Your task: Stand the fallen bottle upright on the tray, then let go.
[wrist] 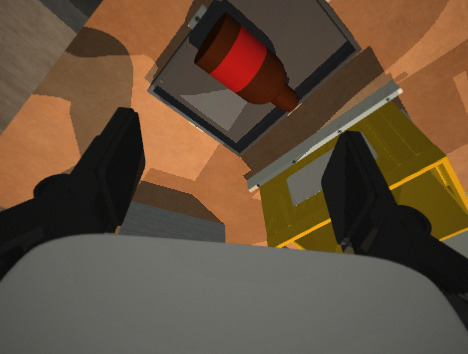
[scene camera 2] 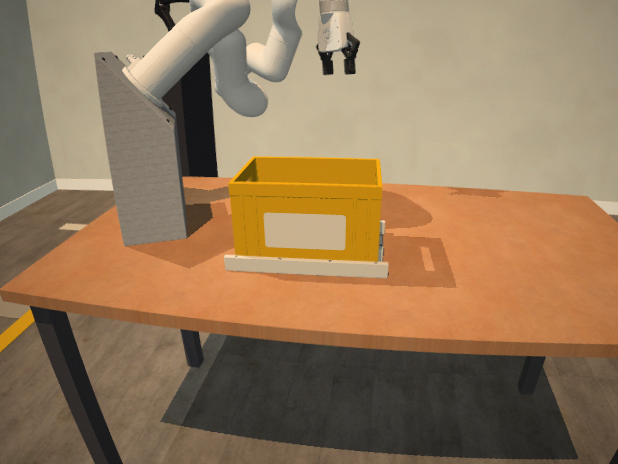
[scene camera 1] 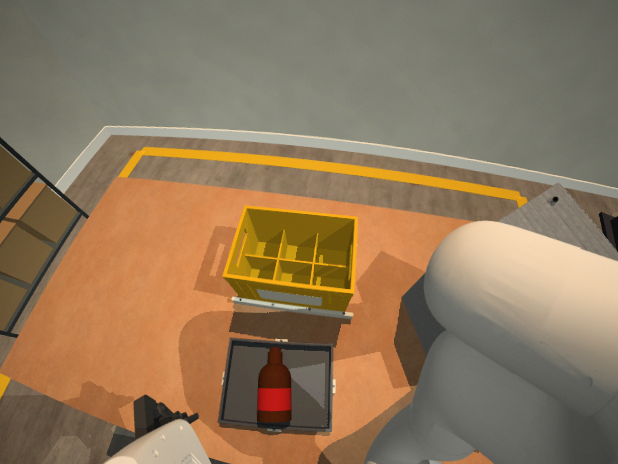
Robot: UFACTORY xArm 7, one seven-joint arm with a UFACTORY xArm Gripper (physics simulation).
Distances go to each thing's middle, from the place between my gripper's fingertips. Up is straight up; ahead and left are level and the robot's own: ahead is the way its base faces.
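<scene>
Brown bottle point(scene camera 1: 274, 381): 290 mm below my hand, 90 mm to the right of my hand.
</scene>
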